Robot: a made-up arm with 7 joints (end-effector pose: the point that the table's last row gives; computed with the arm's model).
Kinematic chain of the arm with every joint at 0, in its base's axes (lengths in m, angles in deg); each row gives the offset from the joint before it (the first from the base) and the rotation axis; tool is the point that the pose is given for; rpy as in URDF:
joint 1: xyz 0 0 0.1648 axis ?
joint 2: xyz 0 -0.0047 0.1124 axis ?
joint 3: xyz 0 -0.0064 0.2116 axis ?
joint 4: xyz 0 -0.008 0.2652 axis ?
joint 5: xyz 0 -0.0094 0.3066 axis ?
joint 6: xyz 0 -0.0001 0.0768 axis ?
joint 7: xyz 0 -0.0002 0.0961 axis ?
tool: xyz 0 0 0 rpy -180 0 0
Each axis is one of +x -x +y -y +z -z.
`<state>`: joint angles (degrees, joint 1 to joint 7).
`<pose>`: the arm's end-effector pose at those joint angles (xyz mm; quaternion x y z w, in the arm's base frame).
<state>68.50 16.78 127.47 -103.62 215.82 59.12 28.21</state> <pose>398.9 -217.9 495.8 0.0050 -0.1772 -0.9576 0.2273</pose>
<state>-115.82 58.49 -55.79 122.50 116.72 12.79 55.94</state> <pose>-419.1 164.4 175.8 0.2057 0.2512 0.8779 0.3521</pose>
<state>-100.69 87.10 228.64 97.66 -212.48 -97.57 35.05</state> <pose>-292.1 285.0 555.7 -0.2345 -0.7377 -0.3041 0.5553</pose>
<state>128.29 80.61 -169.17 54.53 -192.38 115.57 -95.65</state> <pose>-380.3 -589.9 614.2 -0.3018 0.1053 -0.2680 0.9089</pose>
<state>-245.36 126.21 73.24 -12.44 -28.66 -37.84 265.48</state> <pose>-221.1 -766.7 -192.6 -0.7017 0.0930 0.2236 0.6700</pose>
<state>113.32 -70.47 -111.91 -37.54 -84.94 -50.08 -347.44</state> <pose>69.1 749.7 729.8 0.6778 0.7286 -0.0487 0.0853</pose>
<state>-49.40 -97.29 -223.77 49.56 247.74 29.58 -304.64</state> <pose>-289.3 -749.8 -51.5 -0.6171 -0.1938 -0.1653 0.7446</pose>
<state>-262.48 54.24 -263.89 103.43 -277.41 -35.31 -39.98</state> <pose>-498.7 -236.4 506.0 0.3493 0.3842 0.6246 0.5833</pose>
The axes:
joint 1: -z
joint 2: +y
joint 3: -z
joint 4: +y
joint 5: -z
joint 6: +y
joint 7: -z

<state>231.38 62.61 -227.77 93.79 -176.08 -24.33 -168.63</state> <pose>137.9 378.2 756.0 0.6776 -0.4528 -0.5271 0.2407</pose>
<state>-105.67 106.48 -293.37 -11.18 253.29 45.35 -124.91</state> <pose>-338.7 816.1 15.6 0.4098 -0.0641 0.8778 0.2398</pose>
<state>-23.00 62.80 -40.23 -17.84 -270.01 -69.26 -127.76</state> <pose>669.8 242.4 805.4 0.5127 0.7872 -0.1850 0.2886</pose>
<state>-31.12 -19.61 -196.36 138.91 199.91 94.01 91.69</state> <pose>-253.6 -287.3 414.5 -0.8259 0.2067 -0.0897 0.5169</pose>
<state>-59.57 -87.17 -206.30 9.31 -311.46 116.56 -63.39</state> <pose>-421.3 -691.1 181.2 0.3269 0.0482 -0.0325 0.9433</pose>
